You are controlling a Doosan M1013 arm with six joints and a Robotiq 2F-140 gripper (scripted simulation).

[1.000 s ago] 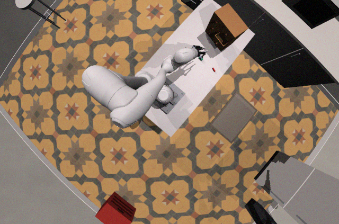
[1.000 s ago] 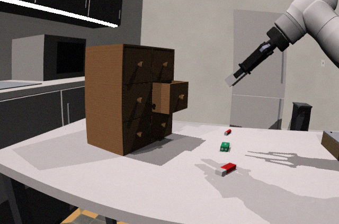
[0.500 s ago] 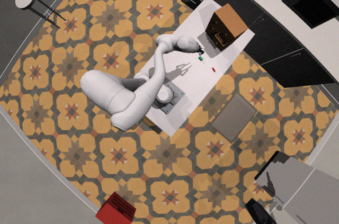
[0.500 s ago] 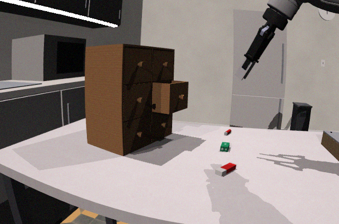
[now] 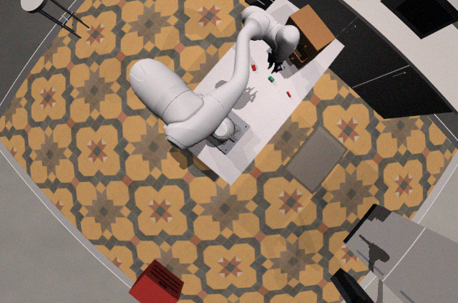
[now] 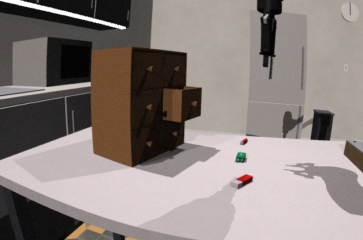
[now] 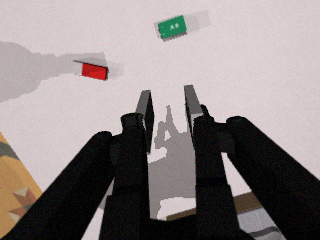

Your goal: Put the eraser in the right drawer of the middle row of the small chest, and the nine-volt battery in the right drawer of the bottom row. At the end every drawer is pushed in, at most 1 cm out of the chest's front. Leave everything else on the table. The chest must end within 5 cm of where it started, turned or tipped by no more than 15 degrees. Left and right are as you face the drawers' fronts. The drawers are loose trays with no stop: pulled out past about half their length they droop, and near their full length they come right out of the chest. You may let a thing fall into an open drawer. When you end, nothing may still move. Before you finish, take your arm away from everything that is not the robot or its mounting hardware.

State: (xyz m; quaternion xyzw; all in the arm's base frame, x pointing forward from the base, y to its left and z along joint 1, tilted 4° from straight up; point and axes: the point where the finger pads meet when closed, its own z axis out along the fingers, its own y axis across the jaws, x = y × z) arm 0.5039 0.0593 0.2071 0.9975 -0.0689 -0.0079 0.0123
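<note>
Right now my hand is 280 mm above the white eraser, 160 mm to the right of it and 30 mm short of it. The rest, counted from my hand: red cylinder (280 mm below, 210 mm to the right, 80 mm ahead); green nine-volt battery (280 mm below, 60 mm ahead, 10 mm to the right).
</note>
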